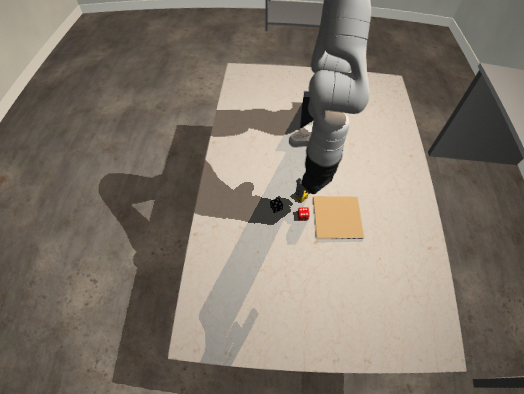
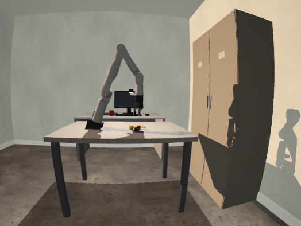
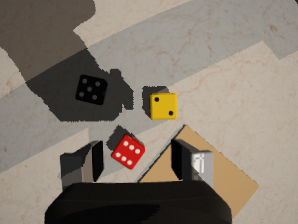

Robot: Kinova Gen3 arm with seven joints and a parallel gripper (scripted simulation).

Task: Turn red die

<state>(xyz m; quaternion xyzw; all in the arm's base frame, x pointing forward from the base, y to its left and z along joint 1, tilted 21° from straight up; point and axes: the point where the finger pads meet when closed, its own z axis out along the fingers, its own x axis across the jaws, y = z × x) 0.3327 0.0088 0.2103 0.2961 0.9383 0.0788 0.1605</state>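
Now: hand 13 cm above the red die, 2 cm short of it and 1 cm to the right of it. The rest, counted from my hand: tan mat 14 cm below, 11 cm to the left, 1 cm behind; black die 13 cm below, 8 cm to the right, 1 cm ahead; yellow die 13 cm below, 5 cm behind, 1 cm to the right.
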